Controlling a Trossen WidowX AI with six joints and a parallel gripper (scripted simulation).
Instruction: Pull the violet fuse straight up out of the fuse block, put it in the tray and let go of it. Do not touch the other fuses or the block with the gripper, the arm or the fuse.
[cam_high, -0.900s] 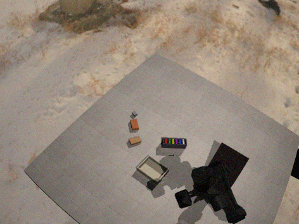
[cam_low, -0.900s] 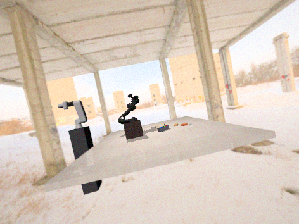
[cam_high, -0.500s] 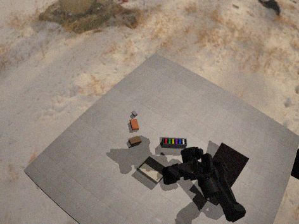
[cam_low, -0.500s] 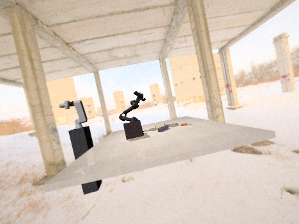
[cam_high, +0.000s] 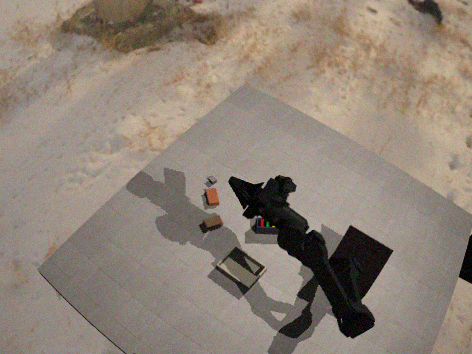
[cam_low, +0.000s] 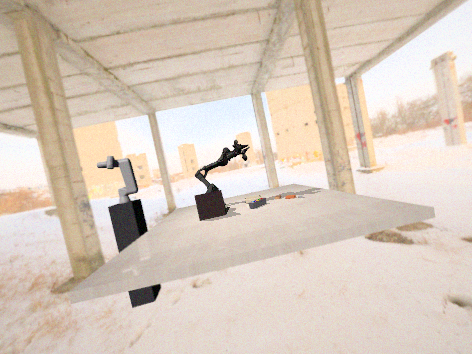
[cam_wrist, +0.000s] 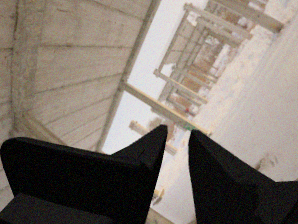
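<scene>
The violet fuse lies 43 cm below my gripper tip, 24 cm to the right of it and 9 cm behind it. The rest, counted from my gripper tip: tray (45 cm below, 7 cm behind, 3 cm to the right); then grey cube (45 cm below, 30 cm to the right, 21 cm ahead).
</scene>
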